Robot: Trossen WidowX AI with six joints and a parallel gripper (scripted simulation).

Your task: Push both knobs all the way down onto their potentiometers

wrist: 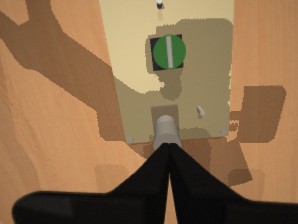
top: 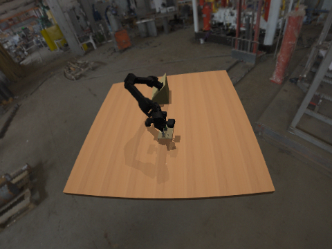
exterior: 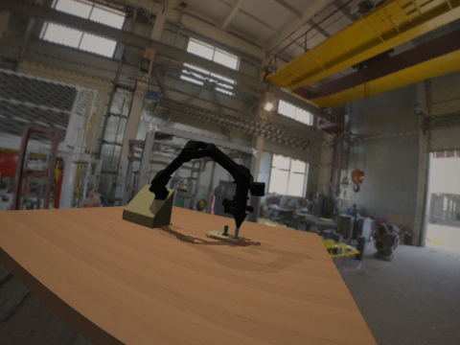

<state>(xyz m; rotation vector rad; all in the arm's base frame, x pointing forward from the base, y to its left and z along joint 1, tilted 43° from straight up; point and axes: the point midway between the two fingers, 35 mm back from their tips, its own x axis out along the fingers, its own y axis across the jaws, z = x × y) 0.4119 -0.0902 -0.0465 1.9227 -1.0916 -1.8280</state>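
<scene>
Right now the grey knob is 20 mm below my gripper tip.
</scene>
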